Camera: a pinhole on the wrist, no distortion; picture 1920 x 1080 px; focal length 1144.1 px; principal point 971.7 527.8 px. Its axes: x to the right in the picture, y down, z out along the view. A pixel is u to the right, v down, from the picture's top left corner.
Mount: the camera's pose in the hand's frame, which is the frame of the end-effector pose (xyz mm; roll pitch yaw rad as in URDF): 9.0 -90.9 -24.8 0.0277 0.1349 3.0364
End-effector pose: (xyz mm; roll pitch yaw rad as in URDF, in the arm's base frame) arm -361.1 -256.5 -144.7 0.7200 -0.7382 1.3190
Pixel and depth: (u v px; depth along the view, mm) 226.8 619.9 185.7
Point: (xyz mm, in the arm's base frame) -159.4 -271.5 -32.1
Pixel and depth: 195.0 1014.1 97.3
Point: -195.7 -236.5 -126.8
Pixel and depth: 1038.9 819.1 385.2
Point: -49.6 -501.7 -79.4
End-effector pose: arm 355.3 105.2 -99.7 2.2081 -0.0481 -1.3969
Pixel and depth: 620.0 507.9 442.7
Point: 77.3 -46.5 -415.6
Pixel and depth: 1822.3 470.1 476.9
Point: -21.8 432.8 -364.4
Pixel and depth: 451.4 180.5 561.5
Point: -95.1 -195.9 -362.8
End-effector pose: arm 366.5 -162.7 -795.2 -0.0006 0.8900 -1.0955
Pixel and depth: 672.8 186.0 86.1
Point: 338.4 -248.1 -773.3
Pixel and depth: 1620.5 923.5 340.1
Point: 246.6 -308.7 -427.8
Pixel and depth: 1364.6 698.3 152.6
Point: 300.1 -255.7 -669.1
